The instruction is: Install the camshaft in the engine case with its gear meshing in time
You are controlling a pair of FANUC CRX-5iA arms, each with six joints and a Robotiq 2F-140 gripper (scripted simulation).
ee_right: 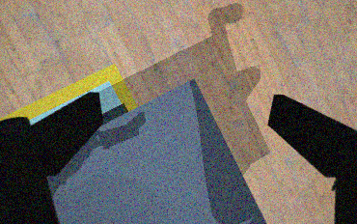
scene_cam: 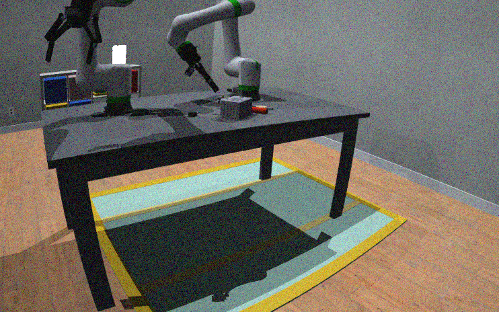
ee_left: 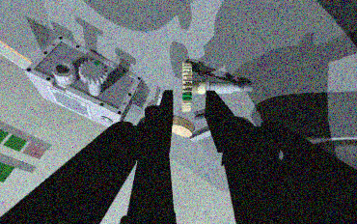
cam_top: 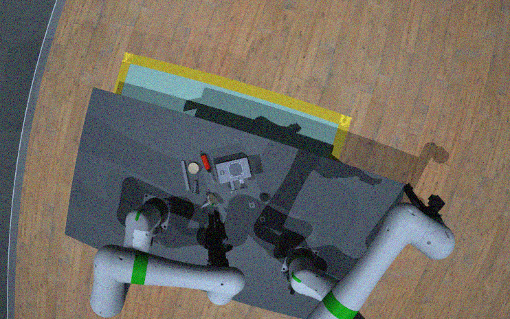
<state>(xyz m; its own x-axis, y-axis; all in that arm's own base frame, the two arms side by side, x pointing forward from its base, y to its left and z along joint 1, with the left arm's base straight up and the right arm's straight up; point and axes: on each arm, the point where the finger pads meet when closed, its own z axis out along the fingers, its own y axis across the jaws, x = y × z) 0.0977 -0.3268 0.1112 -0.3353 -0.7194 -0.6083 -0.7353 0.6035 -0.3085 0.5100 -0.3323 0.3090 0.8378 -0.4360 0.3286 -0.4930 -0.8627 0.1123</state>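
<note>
My left hand is 14 cm short of the crank gear, 5 cm to the left of it and 5 cm above it. Also, from my left hand: red-handled screwdriver 20 cm ahead, 11 cm to the left, 10 cm below; then grey bolt-like part 7 cm ahead, 14 cm to the left, 10 cm below; then square plate 9 cm ahead, 15 cm to the right, 11 cm below.
</note>
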